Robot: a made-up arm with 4 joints.
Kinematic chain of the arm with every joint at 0, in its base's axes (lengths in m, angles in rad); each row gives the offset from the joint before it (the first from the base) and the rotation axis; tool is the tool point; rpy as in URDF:
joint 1: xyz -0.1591 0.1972 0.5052 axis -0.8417 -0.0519 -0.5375
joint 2: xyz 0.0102 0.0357 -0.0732 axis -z
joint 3: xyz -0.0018 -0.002 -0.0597 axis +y
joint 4: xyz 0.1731 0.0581 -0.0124 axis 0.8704 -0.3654 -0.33
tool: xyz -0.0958 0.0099 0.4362 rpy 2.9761 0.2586 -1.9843
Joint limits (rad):
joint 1: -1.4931..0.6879
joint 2: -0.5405..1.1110
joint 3: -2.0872..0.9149
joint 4: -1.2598..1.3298
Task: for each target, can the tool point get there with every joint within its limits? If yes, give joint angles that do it. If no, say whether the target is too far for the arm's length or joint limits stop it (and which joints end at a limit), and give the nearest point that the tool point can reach.
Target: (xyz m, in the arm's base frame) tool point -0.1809 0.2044 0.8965
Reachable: yes | joints -0.9259 0.7247 -0.6381 -0.3850
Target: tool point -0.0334 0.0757 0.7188
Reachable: yes | joints -0.9397 -0.3055 0.1134 0.3036
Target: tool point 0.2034 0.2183 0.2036
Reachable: no: joint limits stop it (at a limit: joint 1, joint 3, joint 4) | nearest point 0.3252 0.3005 0.2399 | short by 0.151 m
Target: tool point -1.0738 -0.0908 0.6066
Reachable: no: too far | nearest point -0.6748 0.0648 0.5675 | short by 0.430 m
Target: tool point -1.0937 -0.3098 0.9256
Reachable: no: too far | nearest point -0.6188 0.0345 0.6876 | short by 0.633 m
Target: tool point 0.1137 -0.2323 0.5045
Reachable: no: joint limits stop it (at a limit: joint 2, joint 3) | nearest point 0.0975 -0.0741 0.5566 | short by 0.167 m
